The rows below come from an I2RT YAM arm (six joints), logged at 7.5 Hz.
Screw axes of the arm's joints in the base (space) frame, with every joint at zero. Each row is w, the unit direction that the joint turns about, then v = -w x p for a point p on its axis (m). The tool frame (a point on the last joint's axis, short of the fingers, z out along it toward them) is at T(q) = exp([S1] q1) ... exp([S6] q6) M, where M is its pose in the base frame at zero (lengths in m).
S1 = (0, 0, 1, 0.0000, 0.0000, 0.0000)
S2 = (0, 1, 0, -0.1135, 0.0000, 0.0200)
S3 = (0, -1, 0, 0.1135, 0.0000, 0.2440)
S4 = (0, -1, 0, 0.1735, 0.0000, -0.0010)
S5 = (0, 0, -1, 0.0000, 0.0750, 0.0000)
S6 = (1, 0, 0, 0.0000, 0.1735, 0.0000)
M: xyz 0.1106 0.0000 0.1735 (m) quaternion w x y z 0.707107 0 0.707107 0
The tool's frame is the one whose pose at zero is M.
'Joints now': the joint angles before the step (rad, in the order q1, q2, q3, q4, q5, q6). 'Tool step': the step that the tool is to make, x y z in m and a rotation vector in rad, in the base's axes. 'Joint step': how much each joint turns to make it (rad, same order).
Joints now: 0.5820, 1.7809, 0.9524, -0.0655, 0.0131, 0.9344
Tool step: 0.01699, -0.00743, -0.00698, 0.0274, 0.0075, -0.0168
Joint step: -0.0466, 0.0500, 0.0285, 0.0296, -0.0399, -0.0060
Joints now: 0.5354, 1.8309, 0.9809, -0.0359, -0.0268, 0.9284
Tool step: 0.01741, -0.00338, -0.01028, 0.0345, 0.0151, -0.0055
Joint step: -0.0358, 0.0675, 0.0408, 0.0306, -0.0482, 0.0003
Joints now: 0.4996, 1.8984, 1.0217, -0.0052, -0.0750, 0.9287
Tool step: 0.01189, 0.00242, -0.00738, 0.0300, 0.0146, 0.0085
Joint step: -0.0128, 0.0544, 0.0414, 0.0148, -0.0392, 0.0048
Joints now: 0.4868, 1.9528, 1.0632, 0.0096, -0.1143, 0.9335
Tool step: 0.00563, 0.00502, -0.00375, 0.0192, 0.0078, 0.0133
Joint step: 0.0025, 0.0319, 0.0281, 0.0065, -0.0227, 0.0049
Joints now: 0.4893, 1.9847, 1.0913, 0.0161, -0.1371, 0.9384
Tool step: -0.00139, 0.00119, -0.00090, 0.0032, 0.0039, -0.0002
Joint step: 0.0042, 0.0003, -0.0037, 0.0030, -0.0008, 0.0065
